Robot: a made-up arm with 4 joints. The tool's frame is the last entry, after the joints.
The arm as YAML. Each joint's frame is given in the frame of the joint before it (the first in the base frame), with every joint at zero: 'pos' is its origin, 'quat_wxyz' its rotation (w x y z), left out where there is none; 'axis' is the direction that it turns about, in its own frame. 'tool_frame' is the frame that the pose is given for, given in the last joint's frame.
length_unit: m
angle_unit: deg
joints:
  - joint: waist
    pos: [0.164, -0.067, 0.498]
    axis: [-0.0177, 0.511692, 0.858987]
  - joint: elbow
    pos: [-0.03, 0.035, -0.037]
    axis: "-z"
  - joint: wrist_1
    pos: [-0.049, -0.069, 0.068]
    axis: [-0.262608, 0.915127, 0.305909]
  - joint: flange
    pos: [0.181, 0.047, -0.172]
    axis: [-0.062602, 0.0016, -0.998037]
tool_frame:
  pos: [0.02, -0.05, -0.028]
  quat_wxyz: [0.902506, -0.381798, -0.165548, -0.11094]
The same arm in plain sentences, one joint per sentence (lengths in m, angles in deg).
The arm has four revolute joints in a row. What follows holds with every joint at zero, and every direction is one of the base frame's. Joint 1 sits 0.164 m along +x and 0.067 m along -y and 0.498 m along +z from the base frame's origin and turns about the direction (-0.0177, 0.511692, 0.858987). Joint 2 sits 0.03 m along -x and 0.035 m along +y and 0.037 m along -z from joint 1 and turns about -z. Joint 3 sits 0.049 m along -x and 0.069 m along -y and 0.068 m along +z from joint 2 and turns about the direction (-0.262608, 0.915127, 0.305909). Joint 4 sits 0.181 m along +x and 0.047 m along +y and 0.172 m along -z from joint 3 and turns about the direction (-0.062602, 0.0016, -0.998037). The tool frame, which is the frame that the pose is given for, sits 0.02 m along +x and 0.05 m along -y and 0.028 m along -z from joint 4; its axes are the base frame's turned by roll -44.95, pitch -22.55 and yaw -4.59 deg (as in URDF: about the fixed x, then y, then z).
